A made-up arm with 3 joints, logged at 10 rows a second.
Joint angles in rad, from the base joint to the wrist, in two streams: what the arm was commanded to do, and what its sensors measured. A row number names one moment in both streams.
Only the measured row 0 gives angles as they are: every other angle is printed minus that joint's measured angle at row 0.
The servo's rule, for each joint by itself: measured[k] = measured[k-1] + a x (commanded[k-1-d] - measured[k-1]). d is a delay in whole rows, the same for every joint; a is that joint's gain. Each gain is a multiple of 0.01, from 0.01 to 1. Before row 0 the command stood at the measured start. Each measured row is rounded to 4 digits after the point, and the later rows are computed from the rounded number. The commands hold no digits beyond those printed.
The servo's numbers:
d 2
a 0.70 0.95 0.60
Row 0, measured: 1.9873, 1.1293, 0.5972
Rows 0 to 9, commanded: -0.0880, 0.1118, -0.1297; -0.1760, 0.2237, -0.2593; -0.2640, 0.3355, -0.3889; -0.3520, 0.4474, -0.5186; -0.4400, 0.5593, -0.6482; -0.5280, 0.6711, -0.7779; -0.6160, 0.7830, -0.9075; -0.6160, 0.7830, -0.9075; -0.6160, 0.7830, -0.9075; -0.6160, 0.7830, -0.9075
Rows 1 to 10, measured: 0.0000, 0.0000, 0.0000; 0.0000, 0.0000, 0.0000; -0.0616, 0.1062, -0.0778; -0.1417, 0.2178, -0.1867; -0.2273, 0.3296, -0.3080; -0.3146, 0.4415, -0.4344; -0.4024, 0.5534, -0.5627; -0.4903, 0.6652, -0.6918; -0.5783, 0.7771, -0.8212; -0.6047, 0.7827, -0.8730
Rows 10 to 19, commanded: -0.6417, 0.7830, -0.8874; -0.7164, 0.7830, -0.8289; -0.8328, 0.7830, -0.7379; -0.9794, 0.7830, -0.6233; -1.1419, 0.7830, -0.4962; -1.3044, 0.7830, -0.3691; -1.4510, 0.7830, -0.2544; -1.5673, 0.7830, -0.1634; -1.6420, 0.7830, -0.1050; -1.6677, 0.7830, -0.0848
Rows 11 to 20, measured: -0.6126, 0.7830, -0.8937; -0.6150, 0.7830, -0.9020; -0.6337, 0.7830, -0.8932; -0.6916, 0.7830, -0.8546; -0.7904, 0.7830, -0.7846; -0.9227, 0.7830, -0.6878; -1.0761, 0.7830, -0.5728; -1.2359, 0.7830, -0.4506; -1.3865, 0.7830, -0.3329; -1.5131, 0.7830, -0.2312
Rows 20 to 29, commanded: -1.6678, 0.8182, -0.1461; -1.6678, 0.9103, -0.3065; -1.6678, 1.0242, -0.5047; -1.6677, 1.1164, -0.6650; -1.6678, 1.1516, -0.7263; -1.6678, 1.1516, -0.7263; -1.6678, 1.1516, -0.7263; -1.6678, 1.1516, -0.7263; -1.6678, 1.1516, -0.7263; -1.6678, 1.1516, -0.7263
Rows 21 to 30, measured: -1.6033, 0.7830, -0.1555; -1.6484, 0.7830, -0.1131; -1.6620, 0.8164, -0.1329; -1.6661, 0.9056, -0.2371; -1.6673, 1.0183, -0.3977; -1.6676, 1.1115, -0.5581; -1.6677, 1.1496, -0.6590; -1.6678, 1.1515, -0.6994; -1.6678, 1.1516, -0.7155; -1.6678, 1.1516, -0.7220
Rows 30 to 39, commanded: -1.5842, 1.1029, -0.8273; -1.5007, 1.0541, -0.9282; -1.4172, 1.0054, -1.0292; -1.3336, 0.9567, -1.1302; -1.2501, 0.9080, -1.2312; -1.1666, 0.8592, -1.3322; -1.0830, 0.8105, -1.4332; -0.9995, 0.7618, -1.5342; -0.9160, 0.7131, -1.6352; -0.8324, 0.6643, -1.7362
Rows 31 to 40, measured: -1.6678, 1.1516, -0.7246; -1.6678, 1.1516, -0.7256; -1.6093, 1.1053, -0.7866; -1.5333, 1.0567, -0.8716; -1.4520, 1.0080, -0.9662; -1.3691, 0.9593, -1.0646; -1.2858, 0.9106, -1.1646; -1.2024, 0.8618, -1.2652; -1.1188, 0.8131, -1.3660; -1.0353, 0.7644, -1.4669
